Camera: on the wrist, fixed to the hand. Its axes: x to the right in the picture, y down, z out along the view.
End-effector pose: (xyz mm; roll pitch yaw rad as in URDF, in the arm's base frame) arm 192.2 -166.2 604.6 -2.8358 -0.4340 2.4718
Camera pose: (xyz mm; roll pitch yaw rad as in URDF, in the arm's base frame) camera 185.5 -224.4 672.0 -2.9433 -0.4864 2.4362
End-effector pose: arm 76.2 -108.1 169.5 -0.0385 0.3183 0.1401
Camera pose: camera 70.1 -181.6 119.1 -0.1575 0.3785 0.1529
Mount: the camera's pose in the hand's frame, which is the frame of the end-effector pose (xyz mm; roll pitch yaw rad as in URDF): 0.3 -69.8 -55.7 -0.1229 0.0597 0.0142
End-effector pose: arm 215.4 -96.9 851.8 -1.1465 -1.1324 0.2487
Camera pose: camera 199.4 -183.0 869.3 -1.1750 -1.0926 0.1430
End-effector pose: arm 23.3 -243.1 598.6 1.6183 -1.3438 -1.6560
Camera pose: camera 76.5 -313.3 583.8 1.2257 -1.3528 -1.3800
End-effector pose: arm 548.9 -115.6 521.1 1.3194 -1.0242 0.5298
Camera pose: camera 590.6 -48.8 479.0 1.0959 -1.0200 0.6472
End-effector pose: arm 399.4 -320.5 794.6 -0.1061 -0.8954 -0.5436
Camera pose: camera 392.7 -404.4 764.8 -0.2382 -0.8345 -0.5320
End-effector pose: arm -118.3 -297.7 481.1 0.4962 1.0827 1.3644
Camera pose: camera -99.0 -375.8 442.3 0.4580 1.1267 1.4597
